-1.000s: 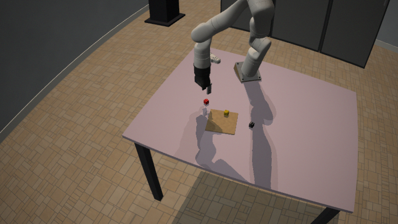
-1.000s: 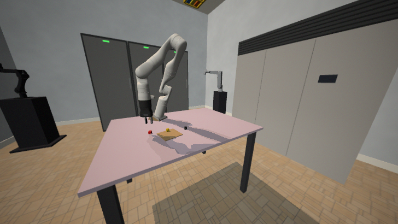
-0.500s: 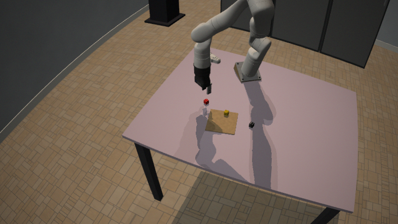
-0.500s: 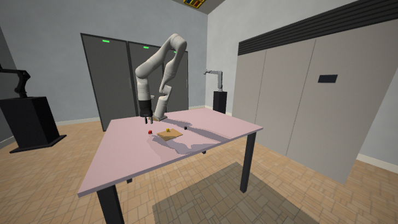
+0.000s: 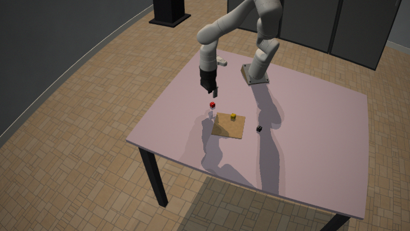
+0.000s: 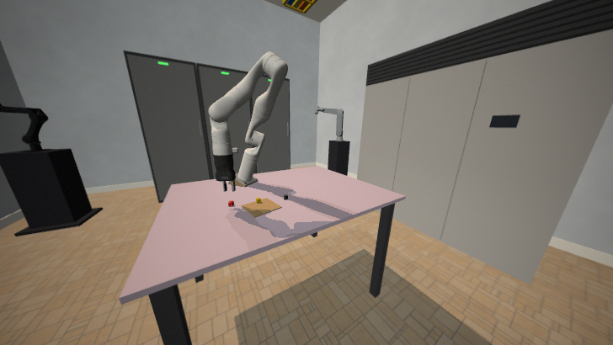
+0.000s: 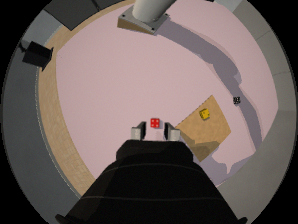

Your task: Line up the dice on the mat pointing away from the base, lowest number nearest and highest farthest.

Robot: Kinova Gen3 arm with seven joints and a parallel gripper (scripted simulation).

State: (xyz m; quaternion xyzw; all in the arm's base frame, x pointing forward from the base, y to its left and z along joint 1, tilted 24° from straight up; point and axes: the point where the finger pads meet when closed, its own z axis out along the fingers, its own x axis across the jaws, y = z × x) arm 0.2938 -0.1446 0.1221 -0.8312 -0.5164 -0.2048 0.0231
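Right now the red die is 8 cm below my hand. Also, from my hand: yellow die 3 cm ahead, 13 cm to the left, 8 cm below; then square mat 8 cm ahead, 13 cm to the left, 9 cm below; then black die 4 cm ahead, 27 cm to the left, 8 cm below.
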